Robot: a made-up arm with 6 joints.
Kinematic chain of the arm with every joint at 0, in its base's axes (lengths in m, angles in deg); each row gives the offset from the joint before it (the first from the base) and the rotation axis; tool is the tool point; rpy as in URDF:
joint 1: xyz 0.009 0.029 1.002 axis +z
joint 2: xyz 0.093 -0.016 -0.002 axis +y
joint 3: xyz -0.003 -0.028 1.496 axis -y
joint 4: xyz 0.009 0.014 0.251 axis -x
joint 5: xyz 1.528 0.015 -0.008 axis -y
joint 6: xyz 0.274 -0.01 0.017 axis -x
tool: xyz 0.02 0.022 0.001 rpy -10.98 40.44 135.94
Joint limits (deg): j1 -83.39..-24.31 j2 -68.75..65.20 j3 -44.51..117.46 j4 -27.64..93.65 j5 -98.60..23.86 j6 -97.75..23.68
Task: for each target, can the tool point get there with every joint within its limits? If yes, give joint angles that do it. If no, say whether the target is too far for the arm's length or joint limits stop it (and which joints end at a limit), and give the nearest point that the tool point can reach.
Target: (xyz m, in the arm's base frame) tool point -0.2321 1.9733 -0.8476
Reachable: no: joint limits stop it (at a limit: joint 1, joint 2, joint 3, joint 5) | nearest point -0.3696 3.0444 0.9504 | short by 2.097 m
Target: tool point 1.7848 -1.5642 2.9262
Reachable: yes | joints -39.71 22.51 36.19 27.92 -34.80 -81.91
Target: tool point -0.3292 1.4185 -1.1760
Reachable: no: joint limits stop it (at a limit: joint 1, joint 2, joint 3, joint 4) | nearest point 0.8906 -0.2710 -0.0392 | short by 2.374 m
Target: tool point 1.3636 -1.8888 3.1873
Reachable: yes | joints -53.19 37.20 74.06 11.10 -68.42 -52.97
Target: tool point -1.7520 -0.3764 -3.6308
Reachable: no: too far | nearest point -0.0275 -1.0664 -0.1572 | short by 3.939 m
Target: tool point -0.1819 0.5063 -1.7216
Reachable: no: joint limits stop it (at a limit: joint 1, joint 2, joint 3) | nearest point 0.9037 -0.3526 -0.1232 | short by 2.115 m
